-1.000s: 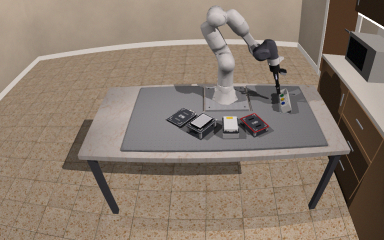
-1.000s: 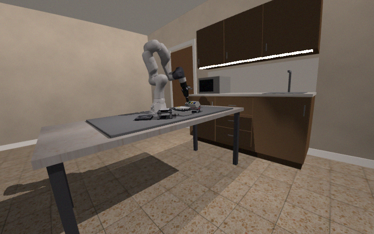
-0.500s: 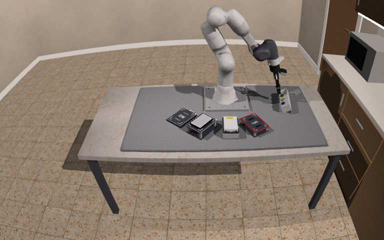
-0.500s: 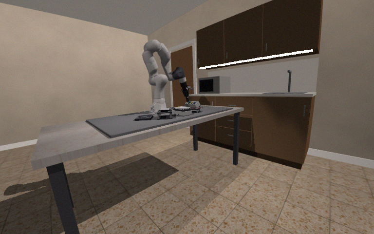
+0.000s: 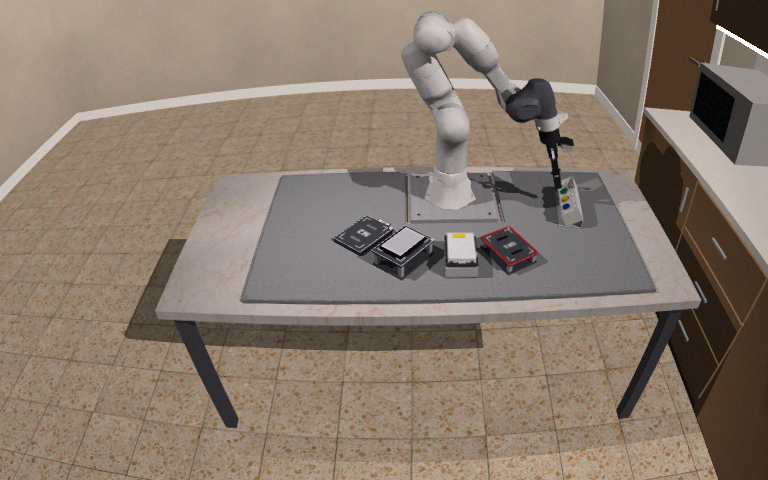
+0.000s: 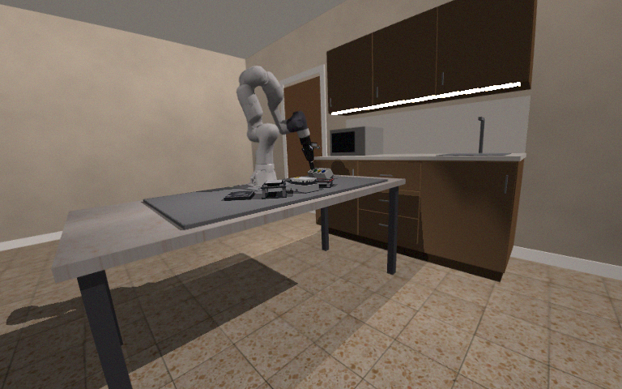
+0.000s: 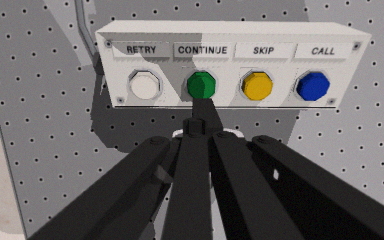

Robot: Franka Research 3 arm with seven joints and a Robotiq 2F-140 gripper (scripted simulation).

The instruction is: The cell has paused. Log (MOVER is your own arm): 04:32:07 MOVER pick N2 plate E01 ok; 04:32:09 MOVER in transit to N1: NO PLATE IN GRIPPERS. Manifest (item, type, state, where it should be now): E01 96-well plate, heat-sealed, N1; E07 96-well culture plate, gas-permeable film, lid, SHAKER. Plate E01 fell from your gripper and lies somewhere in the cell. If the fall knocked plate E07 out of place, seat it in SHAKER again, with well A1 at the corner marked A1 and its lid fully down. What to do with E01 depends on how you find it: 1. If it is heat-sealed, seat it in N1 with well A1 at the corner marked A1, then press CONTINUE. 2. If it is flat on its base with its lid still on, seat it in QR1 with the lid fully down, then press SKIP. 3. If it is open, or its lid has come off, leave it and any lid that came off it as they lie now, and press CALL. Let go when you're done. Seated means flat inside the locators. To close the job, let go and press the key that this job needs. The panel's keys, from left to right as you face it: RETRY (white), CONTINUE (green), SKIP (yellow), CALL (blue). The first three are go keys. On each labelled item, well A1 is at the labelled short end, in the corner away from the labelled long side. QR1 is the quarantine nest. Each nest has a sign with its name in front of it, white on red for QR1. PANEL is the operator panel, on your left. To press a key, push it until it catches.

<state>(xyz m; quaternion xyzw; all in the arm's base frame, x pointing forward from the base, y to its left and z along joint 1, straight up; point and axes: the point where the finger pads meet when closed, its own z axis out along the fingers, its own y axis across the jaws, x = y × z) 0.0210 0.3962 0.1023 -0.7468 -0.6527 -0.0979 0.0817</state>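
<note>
The green continue key lies 30 mm to the left of my hand and 40 mm below it. The rest, counted from my hand: yellow key: 50 mm ahead, 20 mm to the left, 40 mm below; then blue CALL key: 100 mm ahead, 20 mm to the left, 40 mm below; then white retry key: 40 mm behind, 40 mm to the left, 40 mm below.
</note>
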